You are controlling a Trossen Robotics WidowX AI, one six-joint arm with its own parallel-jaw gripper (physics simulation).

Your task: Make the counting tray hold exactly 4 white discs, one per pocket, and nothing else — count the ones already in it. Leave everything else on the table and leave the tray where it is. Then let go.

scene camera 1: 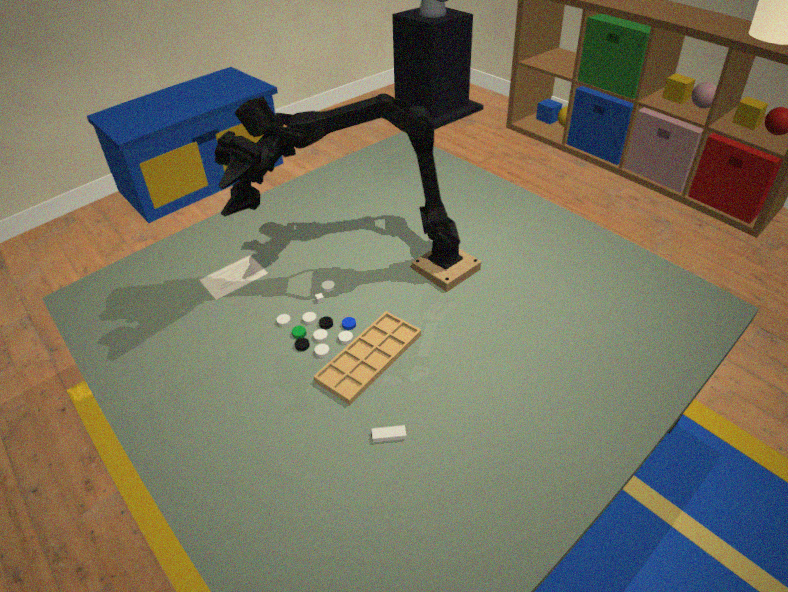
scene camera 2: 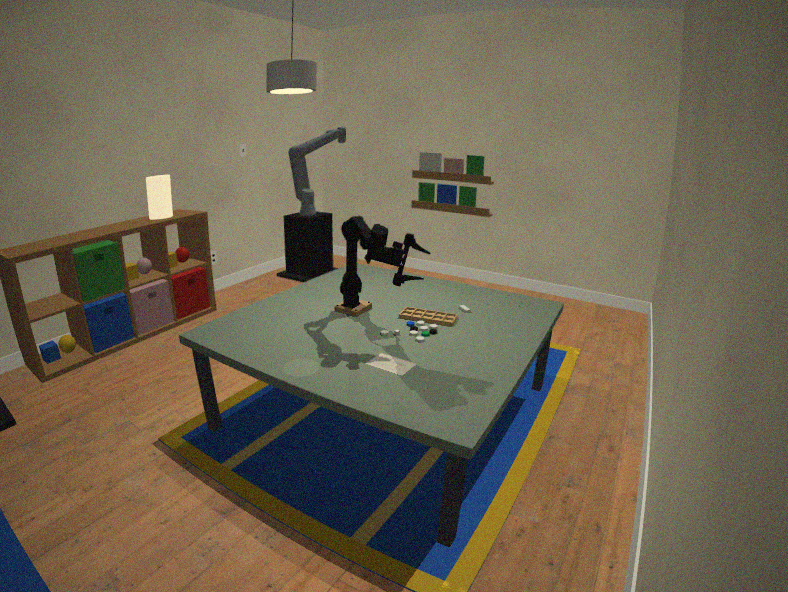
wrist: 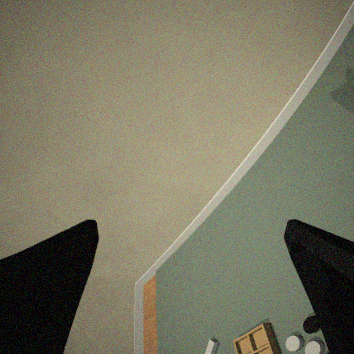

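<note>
The wooden counting tray point(scene camera 1: 384, 367) point(scene camera 2: 428, 320) point(wrist: 270, 335) has two rows of pockets, and all look empty in scene camera 1. Beside it lie several white discs, including one point(scene camera 1: 321, 349), another point(scene camera 1: 345, 336) and a third point(scene camera 1: 320, 334). Two black discs point(scene camera 1: 326, 322) point(scene camera 1: 301, 344), a green disc point(scene camera 1: 298, 332) and a blue disc point(scene camera 1: 348, 323) lie among them. Another white disc point(scene camera 1: 328, 284) lies apart, in the arm's shadow. My gripper point(scene camera 1: 224, 198) point(scene camera 2: 426, 265) point(wrist: 195, 231) is open and empty, high above the table, away from the tray and discs.
A small white cube point(scene camera 1: 319, 297) lies near the lone disc. A white block point(scene camera 1: 388, 433) point(scene camera 2: 465, 308) point(wrist: 211, 346) lies on the tray's other side. A pale sheet point(scene camera 1: 233, 277) point(scene camera 2: 391, 363) lies flat in shadow. The arm's wooden base point(scene camera 1: 446, 279) stands beyond the tray.
</note>
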